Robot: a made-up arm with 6 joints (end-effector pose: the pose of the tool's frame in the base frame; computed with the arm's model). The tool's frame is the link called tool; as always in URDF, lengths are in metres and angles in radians. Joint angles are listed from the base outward.
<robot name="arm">
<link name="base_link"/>
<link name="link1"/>
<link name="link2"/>
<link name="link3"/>
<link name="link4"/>
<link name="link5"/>
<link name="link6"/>
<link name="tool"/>
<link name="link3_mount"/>
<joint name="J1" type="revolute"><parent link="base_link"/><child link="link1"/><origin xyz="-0.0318 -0.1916 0.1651" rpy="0 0 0"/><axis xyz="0 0 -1"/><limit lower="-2.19" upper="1.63" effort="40" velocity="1.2"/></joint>
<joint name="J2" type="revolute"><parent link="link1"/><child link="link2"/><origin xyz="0.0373 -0.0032 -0.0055" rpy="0 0 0"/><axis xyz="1 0 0"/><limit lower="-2.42" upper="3.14" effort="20" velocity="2.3"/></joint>
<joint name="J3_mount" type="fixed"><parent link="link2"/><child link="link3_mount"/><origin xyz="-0.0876 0.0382 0.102" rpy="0 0 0"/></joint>
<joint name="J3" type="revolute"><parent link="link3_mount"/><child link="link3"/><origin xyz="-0.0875 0.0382 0.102" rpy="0 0 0"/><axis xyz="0 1 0"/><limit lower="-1.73" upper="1.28" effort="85" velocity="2.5"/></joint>
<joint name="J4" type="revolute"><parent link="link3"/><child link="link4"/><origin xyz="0.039 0.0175 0.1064" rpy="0 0 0"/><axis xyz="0.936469 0.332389 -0.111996"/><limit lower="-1.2" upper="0.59" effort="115" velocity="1.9"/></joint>
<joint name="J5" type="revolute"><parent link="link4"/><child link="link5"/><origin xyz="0.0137 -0.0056 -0.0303" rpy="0 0 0"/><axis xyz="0 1 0"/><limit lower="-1.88" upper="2.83" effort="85" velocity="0.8"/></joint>
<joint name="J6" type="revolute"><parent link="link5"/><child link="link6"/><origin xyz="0.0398 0.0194 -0.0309" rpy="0 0 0"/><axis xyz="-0.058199 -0.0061 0.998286"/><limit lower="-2.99" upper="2.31" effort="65" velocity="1.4"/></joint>
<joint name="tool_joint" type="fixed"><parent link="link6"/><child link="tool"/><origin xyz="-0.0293 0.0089 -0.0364" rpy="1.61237 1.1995 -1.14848"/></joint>
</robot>
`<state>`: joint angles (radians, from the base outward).
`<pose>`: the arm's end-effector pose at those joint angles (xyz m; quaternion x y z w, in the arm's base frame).
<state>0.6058 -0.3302 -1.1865 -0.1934 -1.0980 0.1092</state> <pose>-0.0339 0.0602 0.4437 0.6770 -0.4611 0.3252 0.4725</pose>
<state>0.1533 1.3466 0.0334 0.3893 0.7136 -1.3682</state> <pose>-0.1622 -0.3568 0.3812 -0.1078 -0.3047 0.9051 0.2761</pose>
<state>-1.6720 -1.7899 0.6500 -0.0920 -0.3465 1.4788</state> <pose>-0.1665 -0.2418 0.0550 -0.1761 -0.1213 0.0970 0.9720</pose>
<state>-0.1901 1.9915 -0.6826 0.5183 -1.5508 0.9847</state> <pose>-0.0601 -0.5515 0.1072 -0.7936 0.3218 0.1332 0.4989</pose>
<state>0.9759 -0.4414 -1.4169 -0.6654 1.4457 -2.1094</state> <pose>0.0162 -0.0015 0.3377 -0.0179 0.8102 -0.1356 0.5700</pose>
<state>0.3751 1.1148 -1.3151 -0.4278 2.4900 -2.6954</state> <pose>-0.2740 -0.2292 0.3261 0.4266 0.4949 0.7025 0.2821</pose>
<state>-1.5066 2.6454 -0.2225 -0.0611 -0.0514 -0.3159</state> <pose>0.1815 -0.2744 0.0159 0.1063 -0.6123 0.7032 0.3455</pose>
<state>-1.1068 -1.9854 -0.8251 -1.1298 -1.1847 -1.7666</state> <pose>-0.3266 -0.1732 -0.1140 0.4245 0.5844 0.5705 0.3910</pose>
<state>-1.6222 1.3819 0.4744 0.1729 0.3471 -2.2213</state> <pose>0.1048 -0.2447 0.3319 0.0095 -0.1889 -0.8063 0.5605</pose>
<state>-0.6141 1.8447 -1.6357 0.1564 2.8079 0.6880</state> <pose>-0.1212 -0.5428 0.1885 0.0817 0.9923 -0.0790 0.0498</pose>
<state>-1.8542 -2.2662 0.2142 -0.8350 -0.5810 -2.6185</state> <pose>-0.1632 -0.1948 -0.0799 -0.7868 -0.3902 -0.4694 0.0910</pose>
